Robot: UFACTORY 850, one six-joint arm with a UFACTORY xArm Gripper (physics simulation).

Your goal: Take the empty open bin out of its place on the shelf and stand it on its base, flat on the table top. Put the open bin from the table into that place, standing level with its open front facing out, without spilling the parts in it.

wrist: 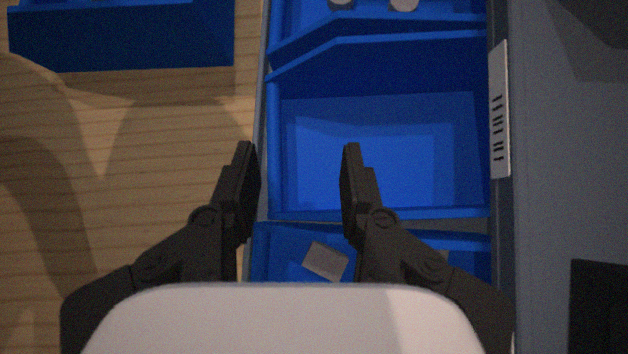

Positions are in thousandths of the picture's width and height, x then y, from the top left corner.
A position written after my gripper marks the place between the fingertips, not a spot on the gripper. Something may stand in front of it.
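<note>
Visible: a blue bin (665, 292), a blue bin (98, 123), a blue bin (445, 702) and my gripper (477, 459).
</note>
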